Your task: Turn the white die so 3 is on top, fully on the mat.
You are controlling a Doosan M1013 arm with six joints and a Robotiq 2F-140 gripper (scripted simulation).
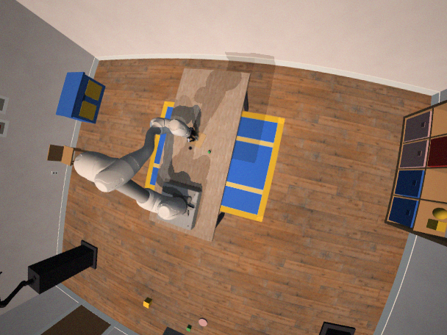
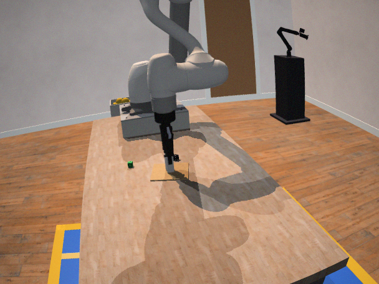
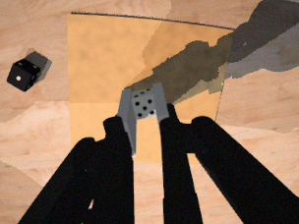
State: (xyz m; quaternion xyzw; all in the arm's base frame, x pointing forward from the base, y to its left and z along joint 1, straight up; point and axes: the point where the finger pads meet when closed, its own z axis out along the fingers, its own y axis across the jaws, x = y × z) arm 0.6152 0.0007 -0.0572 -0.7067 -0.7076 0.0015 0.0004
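The white die lies 20 mm below my hand. From my hand the other things lie so: black die: 100 mm behind, 50 mm to the left, 30 mm below; tan mat: 40 mm below; green die: 110 mm behind, 140 mm to the right, 30 mm below.
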